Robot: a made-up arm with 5 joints. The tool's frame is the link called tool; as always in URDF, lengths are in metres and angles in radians. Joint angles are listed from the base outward. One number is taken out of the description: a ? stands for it. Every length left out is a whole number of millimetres.
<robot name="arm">
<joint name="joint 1" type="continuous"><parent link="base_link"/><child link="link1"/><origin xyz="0.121 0 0.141" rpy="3.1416 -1.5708 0"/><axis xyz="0 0 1"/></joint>
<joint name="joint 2" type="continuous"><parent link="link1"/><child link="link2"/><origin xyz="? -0.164 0" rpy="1.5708 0 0"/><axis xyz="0 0 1"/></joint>
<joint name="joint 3" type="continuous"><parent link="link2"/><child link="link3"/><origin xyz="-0.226 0.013 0" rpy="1.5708 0 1.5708"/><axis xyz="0 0 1"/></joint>
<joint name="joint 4" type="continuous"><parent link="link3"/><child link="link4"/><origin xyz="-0.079 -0.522 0" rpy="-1.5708 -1.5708 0"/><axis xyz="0 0 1"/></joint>
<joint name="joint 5" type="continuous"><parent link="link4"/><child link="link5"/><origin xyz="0.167 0.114 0" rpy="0 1.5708 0"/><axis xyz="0 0 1"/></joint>
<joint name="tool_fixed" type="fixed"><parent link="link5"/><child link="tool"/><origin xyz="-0.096 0.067 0" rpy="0 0 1.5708"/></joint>
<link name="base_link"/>
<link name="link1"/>
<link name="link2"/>
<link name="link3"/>
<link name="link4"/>
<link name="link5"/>
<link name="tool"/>
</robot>
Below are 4 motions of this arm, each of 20 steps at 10 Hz.
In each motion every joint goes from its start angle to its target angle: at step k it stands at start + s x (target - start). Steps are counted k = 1, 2, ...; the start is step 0. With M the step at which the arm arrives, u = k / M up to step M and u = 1 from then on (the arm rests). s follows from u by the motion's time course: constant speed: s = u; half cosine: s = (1 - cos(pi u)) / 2; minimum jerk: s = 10 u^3 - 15 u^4 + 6 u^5.
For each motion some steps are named. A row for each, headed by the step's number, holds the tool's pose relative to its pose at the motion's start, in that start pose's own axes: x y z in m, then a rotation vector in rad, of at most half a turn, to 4 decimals.
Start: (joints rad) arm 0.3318 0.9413 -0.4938 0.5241 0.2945
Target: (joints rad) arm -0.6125 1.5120 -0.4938 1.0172 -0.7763
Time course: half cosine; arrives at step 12
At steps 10, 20:
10: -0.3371 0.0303 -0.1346 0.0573 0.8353 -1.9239
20: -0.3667 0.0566 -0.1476 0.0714 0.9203 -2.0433

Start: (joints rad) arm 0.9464 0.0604 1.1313 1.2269 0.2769
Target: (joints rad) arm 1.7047 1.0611 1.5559 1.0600 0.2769
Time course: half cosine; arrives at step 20
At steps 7, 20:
7: 0.1148 0.1126 0.0478 -0.0625 -0.1203 0.3628
20: 0.1023 0.5888 0.2088 -0.4188 -0.4915 1.3411

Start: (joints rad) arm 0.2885 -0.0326 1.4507 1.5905 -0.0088
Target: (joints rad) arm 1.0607 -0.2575 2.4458 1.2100 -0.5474
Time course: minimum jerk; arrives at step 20
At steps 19, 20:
19: -0.6058 0.1972 0.3884 -0.6319 -1.2496 -0.8058
20: -0.6066 0.1976 0.3883 -0.6323 -1.2510 -0.8068

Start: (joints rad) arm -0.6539 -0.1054 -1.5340 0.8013 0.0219
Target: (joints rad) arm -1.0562 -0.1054 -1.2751 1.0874 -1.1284
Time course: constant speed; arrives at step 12
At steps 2, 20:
2: 0.0463 -0.0074 0.0177 -0.0380 -0.0218 -0.1605
20: 0.1961 -0.0531 0.1687 -0.1860 -0.2525 -1.0214

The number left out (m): 0.07
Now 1 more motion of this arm.
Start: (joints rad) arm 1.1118 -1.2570 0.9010 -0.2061 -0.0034
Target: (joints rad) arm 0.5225 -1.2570 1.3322 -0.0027 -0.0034
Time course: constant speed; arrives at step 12
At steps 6, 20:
6: 0.1830 0.1380 -0.0655 0.0279 0.1772 0.4978
20: 0.2684 0.3593 -0.1442 0.0205 0.3545 0.9981

